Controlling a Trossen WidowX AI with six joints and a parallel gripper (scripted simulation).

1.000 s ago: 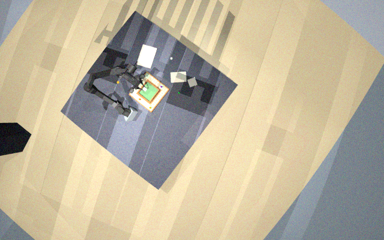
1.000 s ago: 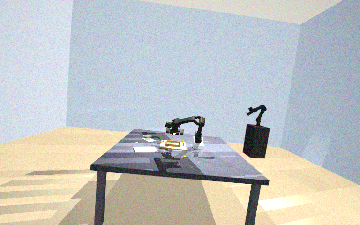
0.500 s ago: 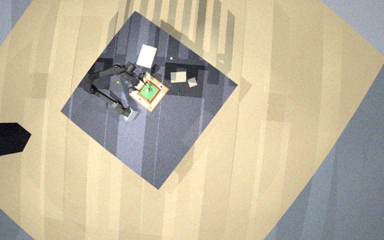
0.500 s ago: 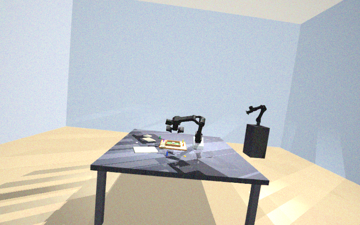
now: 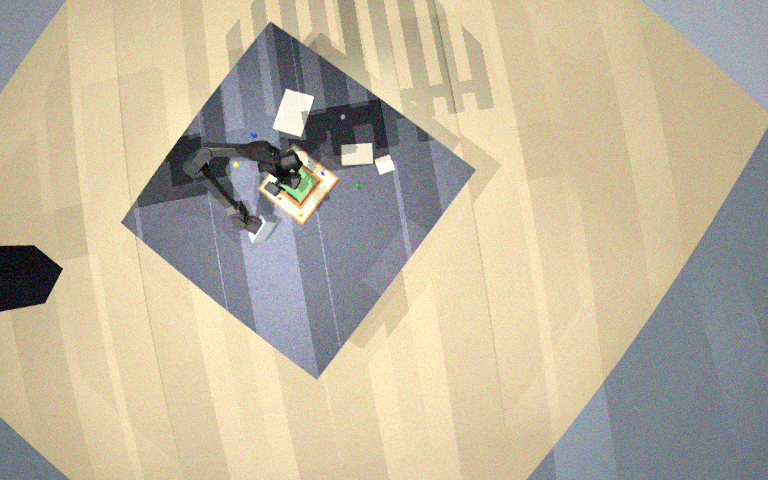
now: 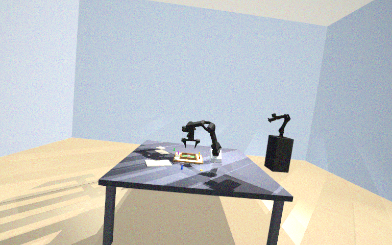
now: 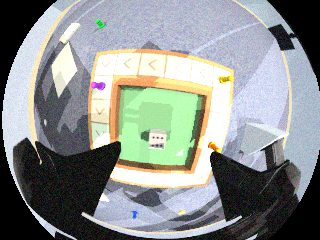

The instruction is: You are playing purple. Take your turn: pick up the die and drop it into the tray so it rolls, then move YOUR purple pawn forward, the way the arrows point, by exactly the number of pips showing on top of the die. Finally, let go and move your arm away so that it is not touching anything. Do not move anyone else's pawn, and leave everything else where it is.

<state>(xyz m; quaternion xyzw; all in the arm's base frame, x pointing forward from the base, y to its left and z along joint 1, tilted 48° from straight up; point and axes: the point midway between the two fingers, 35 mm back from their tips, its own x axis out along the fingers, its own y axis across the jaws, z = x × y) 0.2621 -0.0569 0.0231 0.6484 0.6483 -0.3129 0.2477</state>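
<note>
My gripper tip is now 11 cm short of the purple pawn, 7 cm to the left of it and 8 cm above it. Also, from my gripper tip: white die: 1 cm ahead, 2 cm to the left, 8 cm below; then orange pawn: 10 cm behind, 4 cm to the left, 8 cm below; then yellow pawn: 11 cm behind, 9 cm to the right, 8 cm below.
</note>
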